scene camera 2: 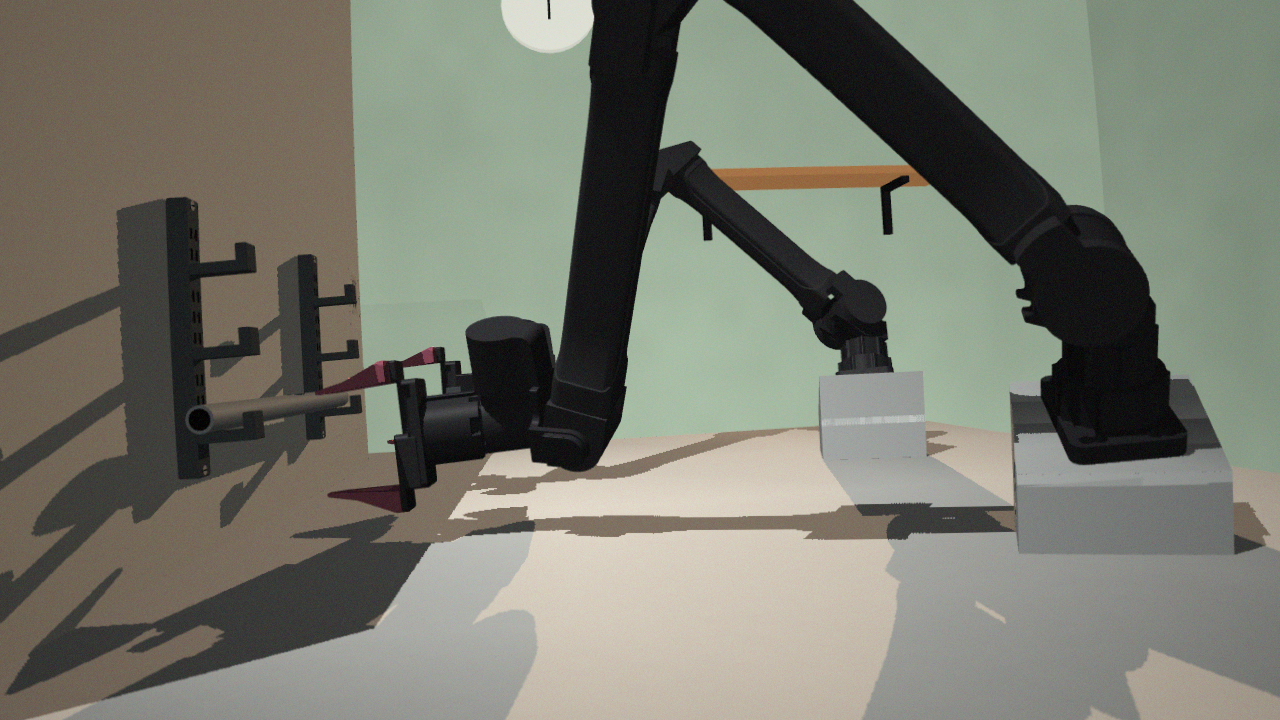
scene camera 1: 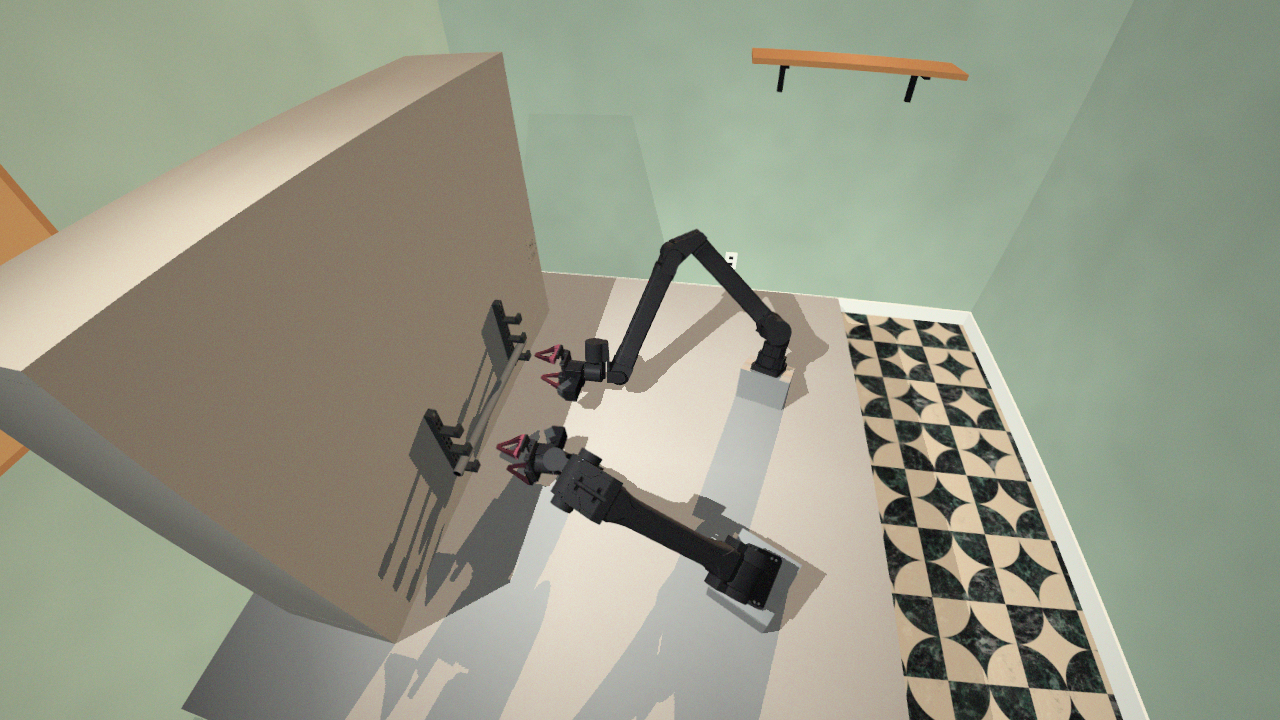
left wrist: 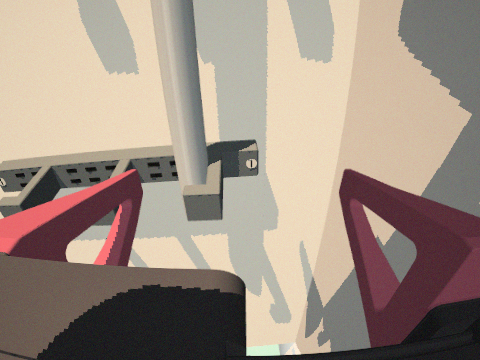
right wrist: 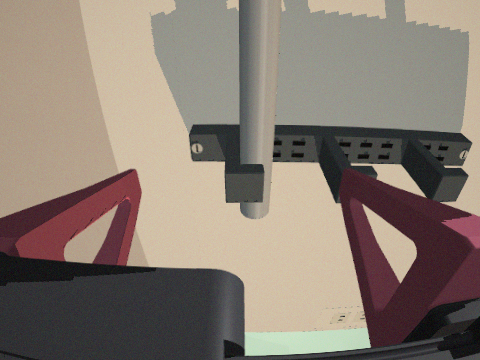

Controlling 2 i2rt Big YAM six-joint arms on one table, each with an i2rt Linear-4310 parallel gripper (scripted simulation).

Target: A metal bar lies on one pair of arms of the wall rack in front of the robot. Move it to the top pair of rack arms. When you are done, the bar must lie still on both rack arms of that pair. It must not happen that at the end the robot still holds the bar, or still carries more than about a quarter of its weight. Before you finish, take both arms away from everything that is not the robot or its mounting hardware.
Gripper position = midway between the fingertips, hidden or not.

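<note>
I can see my left gripper [scene camera 2: 322, 444], [scene camera 1: 502, 457] and [left wrist: 240, 180]. My right gripper [scene camera 2: 385, 404], [scene camera 1: 538, 365] and [right wrist: 240, 180] is visible to me too. There is a tall tan wall panel [scene camera 2: 251, 116], [left wrist: 83, 83] and [right wrist: 294, 262]. I also see a grey metal bar [scene camera 1: 478, 430], and the scene includes a grey block [scene camera 2: 1169, 519].
</note>
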